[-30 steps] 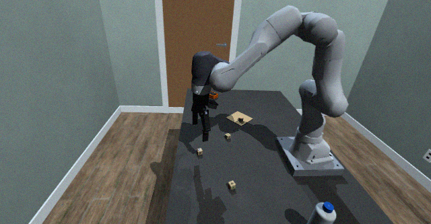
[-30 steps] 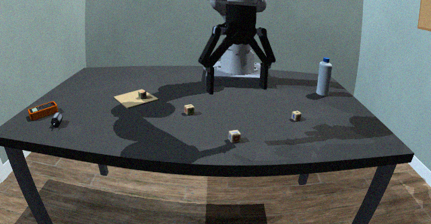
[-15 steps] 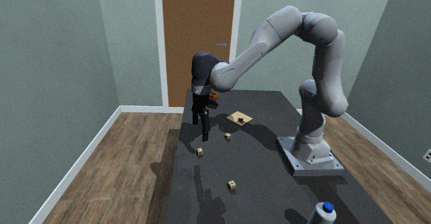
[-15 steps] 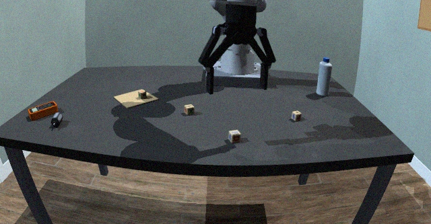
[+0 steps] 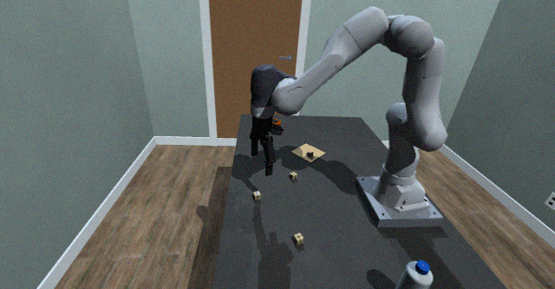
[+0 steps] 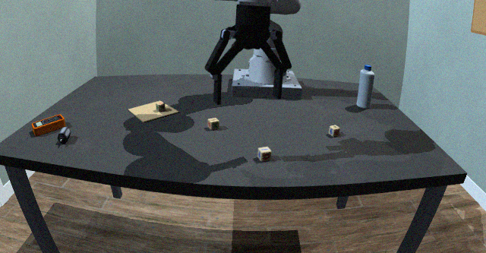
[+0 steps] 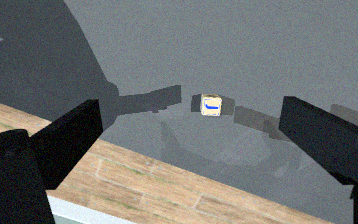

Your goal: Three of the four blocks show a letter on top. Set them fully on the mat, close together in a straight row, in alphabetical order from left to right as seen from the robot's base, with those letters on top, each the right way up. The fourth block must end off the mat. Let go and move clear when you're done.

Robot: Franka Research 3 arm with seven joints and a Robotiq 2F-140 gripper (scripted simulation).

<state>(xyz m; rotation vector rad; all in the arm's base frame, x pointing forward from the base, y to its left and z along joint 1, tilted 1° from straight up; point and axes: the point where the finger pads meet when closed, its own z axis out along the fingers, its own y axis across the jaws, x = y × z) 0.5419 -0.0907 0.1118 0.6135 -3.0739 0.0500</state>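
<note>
The block is 28 cm to the right of my hand, 28 cm behind it and 14 cm below it. Round my hand: tan mat 31 cm to the right, 27 cm behind, 15 cm below; orange device 68 cm to the right, 14 cm below, 8 cm behind.
</note>
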